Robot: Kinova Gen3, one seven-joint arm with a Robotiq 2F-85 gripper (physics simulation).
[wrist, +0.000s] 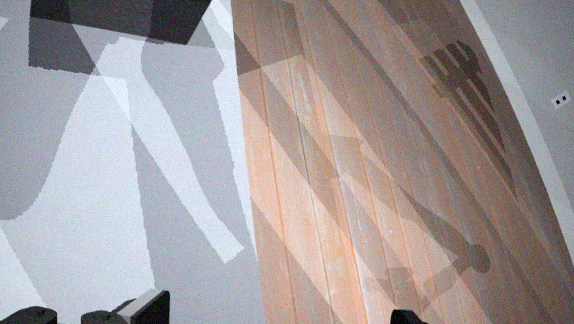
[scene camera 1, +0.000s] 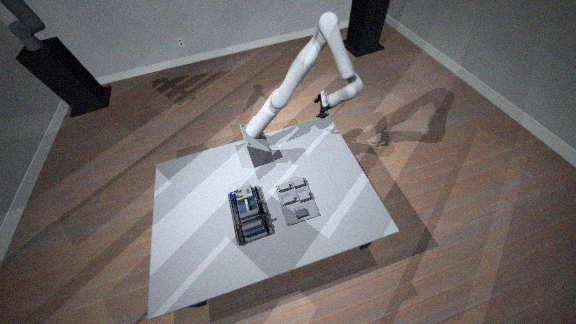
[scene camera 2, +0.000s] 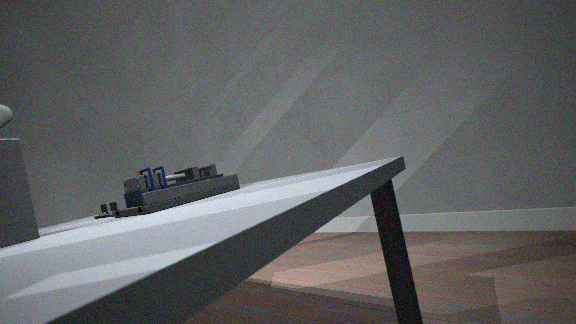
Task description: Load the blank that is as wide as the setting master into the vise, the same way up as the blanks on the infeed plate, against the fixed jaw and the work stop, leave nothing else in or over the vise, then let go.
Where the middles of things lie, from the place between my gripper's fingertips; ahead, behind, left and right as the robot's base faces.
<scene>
Right now my hand is 430 mm short of the infeed plate [scene camera 1: 310, 206], 320 mm to the left of it and 220 mm above it.
</scene>
